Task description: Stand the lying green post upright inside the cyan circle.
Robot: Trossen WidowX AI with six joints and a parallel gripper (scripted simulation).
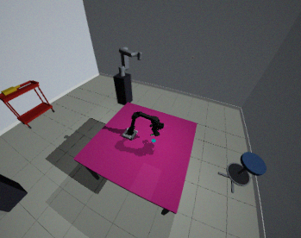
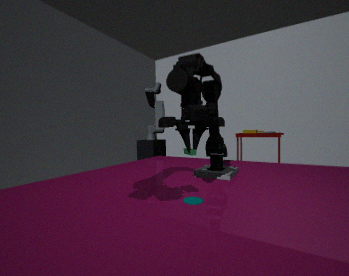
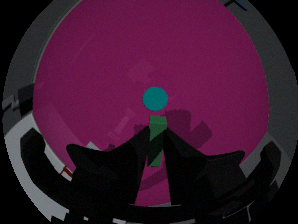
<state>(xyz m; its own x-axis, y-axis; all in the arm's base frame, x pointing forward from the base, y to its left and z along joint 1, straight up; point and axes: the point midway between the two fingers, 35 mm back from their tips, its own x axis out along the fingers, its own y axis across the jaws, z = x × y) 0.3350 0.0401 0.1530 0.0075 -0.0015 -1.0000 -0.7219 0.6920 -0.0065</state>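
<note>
Right now the cyan circle is 14 cm below my gripper tip. Round my gripper tip: green post 1 cm behind, 1 cm to the right.
</note>
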